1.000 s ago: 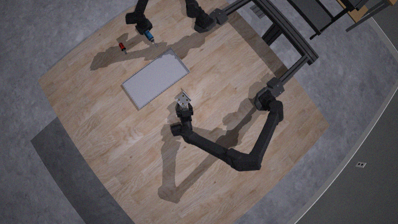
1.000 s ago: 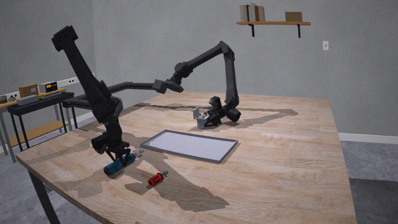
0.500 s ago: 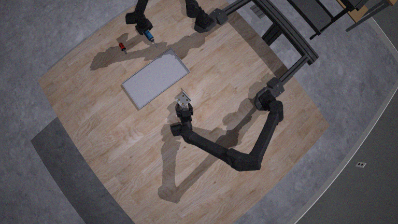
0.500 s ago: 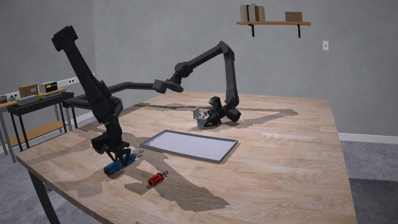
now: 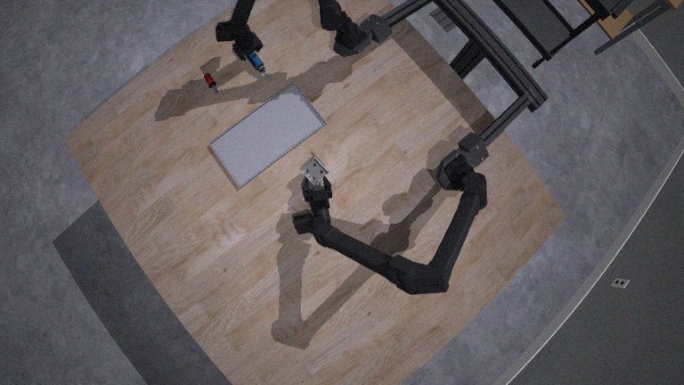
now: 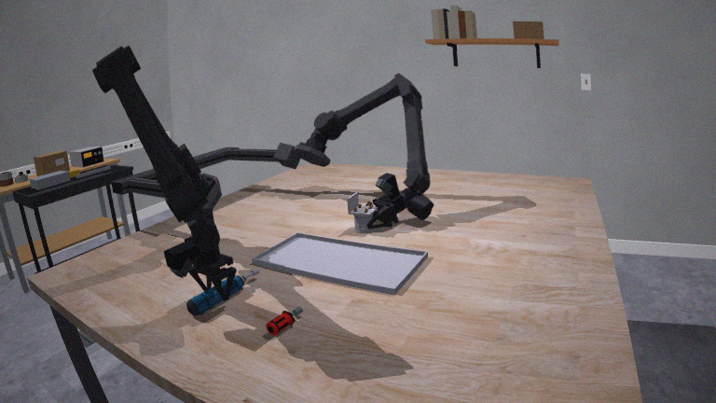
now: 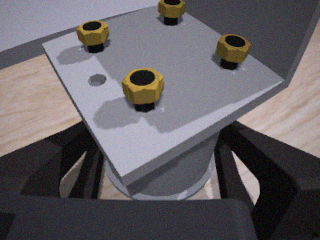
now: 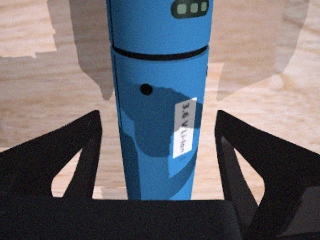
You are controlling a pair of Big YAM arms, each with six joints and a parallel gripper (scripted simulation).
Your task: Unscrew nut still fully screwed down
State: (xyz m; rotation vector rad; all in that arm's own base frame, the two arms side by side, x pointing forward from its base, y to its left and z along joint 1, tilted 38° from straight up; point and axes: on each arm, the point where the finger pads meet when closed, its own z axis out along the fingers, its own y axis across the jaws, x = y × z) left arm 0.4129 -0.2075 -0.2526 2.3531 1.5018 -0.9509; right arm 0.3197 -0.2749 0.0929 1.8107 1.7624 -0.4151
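The joint module lies 10 mm above my left hand. Round my left hand: shallow grey tray 50 mm ahead, 240 mm to the right, 20 mm below; then grey bracket plate 50 mm above; then nut 10 mm ahead, 20 mm to the left, 50 mm above.
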